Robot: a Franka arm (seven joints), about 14 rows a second.
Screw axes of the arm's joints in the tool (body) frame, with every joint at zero. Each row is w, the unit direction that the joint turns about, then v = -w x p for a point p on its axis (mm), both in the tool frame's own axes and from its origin. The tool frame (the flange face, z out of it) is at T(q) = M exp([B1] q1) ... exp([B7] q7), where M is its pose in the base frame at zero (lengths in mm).
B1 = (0, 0, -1, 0, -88, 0)
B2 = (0, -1, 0, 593, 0, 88)
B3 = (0, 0, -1, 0, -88, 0)
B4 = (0, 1, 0, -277, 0, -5.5)
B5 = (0, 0, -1, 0, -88, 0)
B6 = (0, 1, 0, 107, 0, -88)
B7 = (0, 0, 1, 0, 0, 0)
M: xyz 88 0 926 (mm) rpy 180 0 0 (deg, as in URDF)
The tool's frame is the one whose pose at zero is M.
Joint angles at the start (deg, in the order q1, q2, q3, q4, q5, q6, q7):
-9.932, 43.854, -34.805, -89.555, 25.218, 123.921, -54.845
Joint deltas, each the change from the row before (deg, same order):
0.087, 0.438, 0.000, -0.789, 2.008, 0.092, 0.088
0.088, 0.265, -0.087, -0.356, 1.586, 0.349, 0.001
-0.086, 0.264, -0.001, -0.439, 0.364, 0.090, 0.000
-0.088, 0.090, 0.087, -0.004, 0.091, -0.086, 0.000
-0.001, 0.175, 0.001, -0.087, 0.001, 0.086, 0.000
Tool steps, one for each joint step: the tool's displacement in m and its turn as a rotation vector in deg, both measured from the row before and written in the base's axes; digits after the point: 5 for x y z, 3 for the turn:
-0.00337, 0.00208, -0.01009, 1.400, -0.376, -1.456
-0.00107, 0.00054, -0.00443, 0.649, -0.722, -1.032
-0.00340, -0.00047, -0.00567, 0.378, 0.292, -0.476
-0.00041, 0.00006, -0.00146, 0.190, 0.071, -0.083
-0.00074, -0.00002, -0.00232, 0.008, 0.186, -0.035

